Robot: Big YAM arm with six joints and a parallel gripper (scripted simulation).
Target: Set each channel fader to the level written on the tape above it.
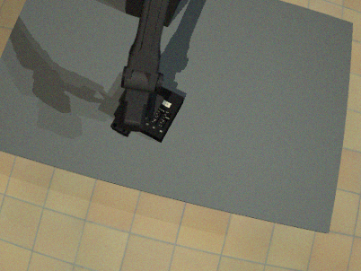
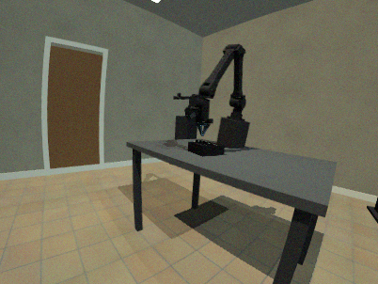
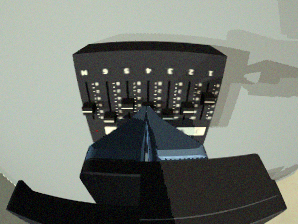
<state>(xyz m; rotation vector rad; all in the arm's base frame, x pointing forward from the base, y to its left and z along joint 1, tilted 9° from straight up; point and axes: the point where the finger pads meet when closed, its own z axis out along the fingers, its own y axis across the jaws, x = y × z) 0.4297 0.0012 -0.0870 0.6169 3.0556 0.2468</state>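
Now: the fader cap 4 40 mm below my hand, 20 mm behind it and 10 mm to the left of it. Also, from my hand: fader cap 1: 60 mm to the right, 40 mm below, 30 mm behind; master fader cap: 70 mm to the left, 40 mm below, 10 mm ahead; fader cap 5: 40 mm below, 20 mm to the left, 10 mm behind.
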